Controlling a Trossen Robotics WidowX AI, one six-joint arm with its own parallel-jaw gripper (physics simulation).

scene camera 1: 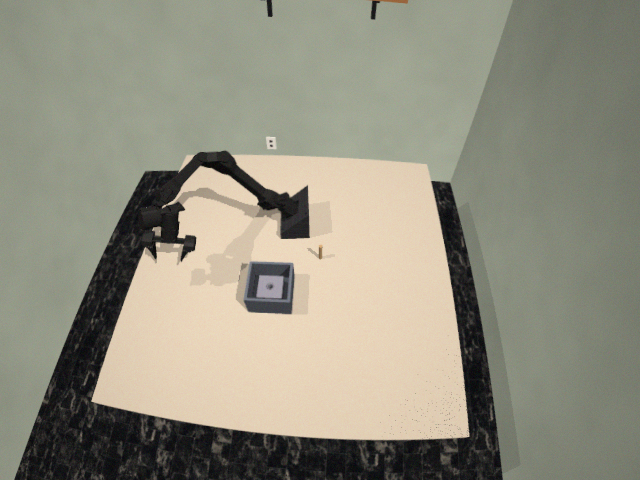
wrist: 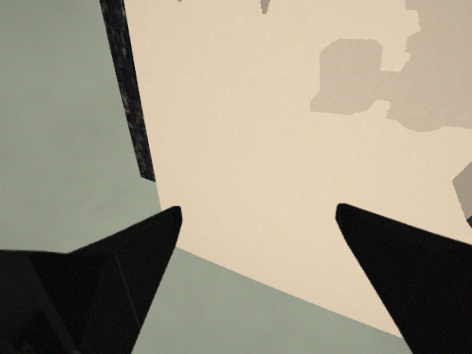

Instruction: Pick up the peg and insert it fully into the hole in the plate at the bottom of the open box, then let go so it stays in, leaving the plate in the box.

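Places are measured from the arm's base along level axes (x ahead, y left, z up), in millimetres.
Where they show: gripper, fingertip midpoint: (scene camera 1: 168, 260) (wrist: 258, 212); arm's base, origin of the base link: (scene camera 1: 292, 209).
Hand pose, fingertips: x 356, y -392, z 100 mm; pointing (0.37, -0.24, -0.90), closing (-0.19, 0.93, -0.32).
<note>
Things, the pixels of their top centre, and the offset from my fingertips. "spot": a spot on its surface instead. Level surfaces: height alone.
- small orange-brown peg, middle of its top: (scene camera 1: 320, 246) dy +520, dx -187, dz -106 mm
- open dark blue-grey box, middle of its top: (scene camera 1: 268, 280) dy +354, dx -8, dz -89 mm
- pale lilac plate, middle of its top: (scene camera 1: 270, 286) dy +354, dx -8, dz -126 mm
- dark round hole, surface spot: (scene camera 1: 269, 286) spot: dy +349, dx -14, dz -140 mm
- cream table top, its level: dz -186 mm
A small orange-brown peg (scene camera 1: 320, 252) stands upright on the table, right of the box and in front of the arm's base in the scene view. The open dark blue-grey box (scene camera 1: 269, 306) stands near the middle of the table. A pale lilac plate (scene camera 1: 262, 292) lies at its bottom, with a dark round hole (scene camera 1: 269, 286) at its middle. My gripper (scene camera 1: 168, 260) (wrist: 258, 212) is open and empty, raised over the table's left edge, far to the left of the box and the peg. The peg does not show in the wrist view.
The cream table top (scene camera 1: 361, 351) (wrist: 240, 140) has a dark marbled border (scene camera 1: 67, 330) (wrist: 127, 95). The arm's black wedge-shaped base (scene camera 1: 299, 222) stands behind the box and the peg. The arm reaches left from it. A green wall (scene camera 1: 336, 93) stands behind the table.
</note>
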